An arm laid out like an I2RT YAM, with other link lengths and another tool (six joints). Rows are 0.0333 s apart.
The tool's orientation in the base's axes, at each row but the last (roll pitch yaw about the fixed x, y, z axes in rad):
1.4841 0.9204 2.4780
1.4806 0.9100 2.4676
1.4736 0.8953 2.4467
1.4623 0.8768 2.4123
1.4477 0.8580 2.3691
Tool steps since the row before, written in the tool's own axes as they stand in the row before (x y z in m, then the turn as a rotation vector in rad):
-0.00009 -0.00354 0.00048 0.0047 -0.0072 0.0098
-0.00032 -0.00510 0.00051 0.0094 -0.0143 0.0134
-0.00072 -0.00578 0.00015 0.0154 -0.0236 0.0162
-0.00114 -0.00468 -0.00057 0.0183 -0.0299 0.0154
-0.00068 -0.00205 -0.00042 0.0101 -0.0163 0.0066
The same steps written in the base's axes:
0.00271 -0.00112 -0.00204 0.0081 0.0068 -0.0076
0.00386 -0.00185 -0.00284 0.0127 0.0086 -0.0154
0.00424 -0.00261 -0.00303 0.0175 0.0094 -0.0257
0.00321 -0.00295 -0.00214 0.0197 0.0073 -0.0320
0.00133 -0.00153 -0.00085 0.0096 0.0026 -0.0177

